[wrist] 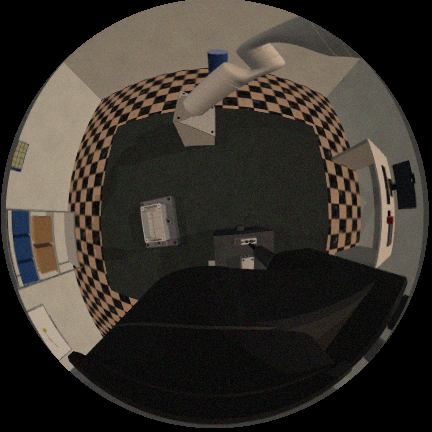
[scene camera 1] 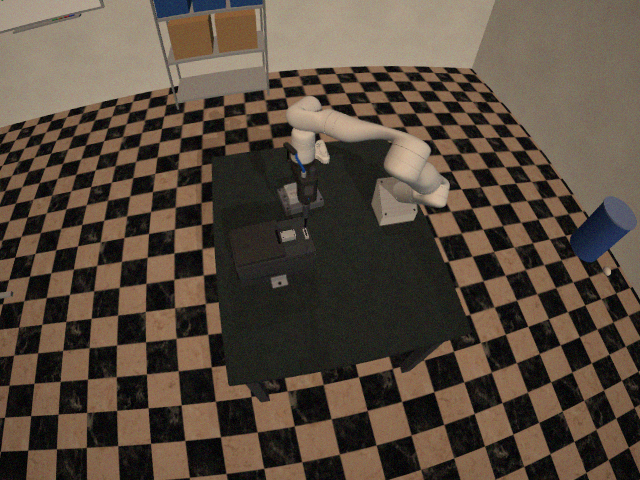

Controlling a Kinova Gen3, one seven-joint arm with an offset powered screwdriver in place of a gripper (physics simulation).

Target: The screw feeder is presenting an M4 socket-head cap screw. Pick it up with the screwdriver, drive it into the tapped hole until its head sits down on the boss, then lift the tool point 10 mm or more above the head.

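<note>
The screwdriver point(scene camera 1: 305, 224) point(wrist: 251, 245) points down, with its thin tip at or just above the small pale slotted plate point(scene camera 1: 305, 233) point(wrist: 243, 241) on the dark screw feeder point(scene camera 1: 258, 242) point(wrist: 225, 244). The views do not show whether the tip touches the plate. The M4 screw is too small to make out, and whether one is on the bit cannot be told. A grey housing point(scene camera 1: 301, 207) point(wrist: 172, 232) with a pale upper part lies on the table, behind the screwdriver in the scene view and left of the feeder in the wrist view. Its tapped hole cannot be made out for certain.
A second pale plate point(scene camera 1: 287, 236) point(wrist: 247, 262) is on the feeder. A small light block point(scene camera 1: 274, 282) point(wrist: 211, 263) sits beside the feeder. The arm's pale base block point(scene camera 1: 393, 214) point(wrist: 195, 136) stands on the dark table point(scene camera 1: 361, 289) point(wrist: 270, 170).
</note>
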